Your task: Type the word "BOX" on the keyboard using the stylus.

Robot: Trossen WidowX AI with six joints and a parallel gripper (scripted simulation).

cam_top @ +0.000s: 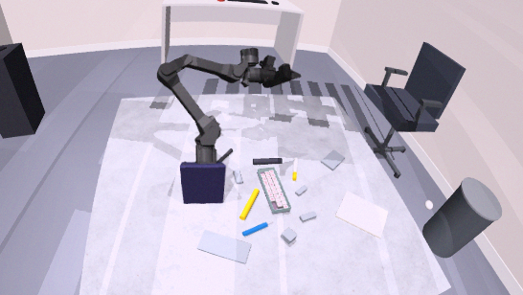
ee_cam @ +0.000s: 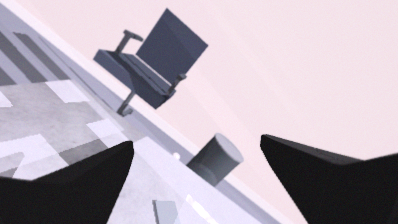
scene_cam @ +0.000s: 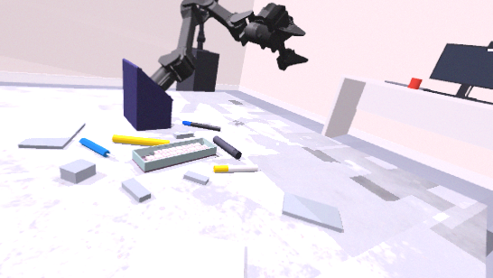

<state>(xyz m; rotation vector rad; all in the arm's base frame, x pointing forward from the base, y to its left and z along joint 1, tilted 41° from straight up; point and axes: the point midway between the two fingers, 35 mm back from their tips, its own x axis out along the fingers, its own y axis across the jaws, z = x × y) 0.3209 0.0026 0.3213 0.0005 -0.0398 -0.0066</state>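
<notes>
Now: the blue pen 230 mm behind my gripper tip, 420 mm to the right of it and 320 mm below it. From my gripper tip the other things lie so: yellow-and-white pen: 10 mm behind, 200 mm to the right, 320 mm below; thin black pen: 310 mm behind, 100 mm to the right, 320 mm below; dark cylindrical stylus: 110 mm behind, 130 mm to the right, 320 mm below.
</notes>
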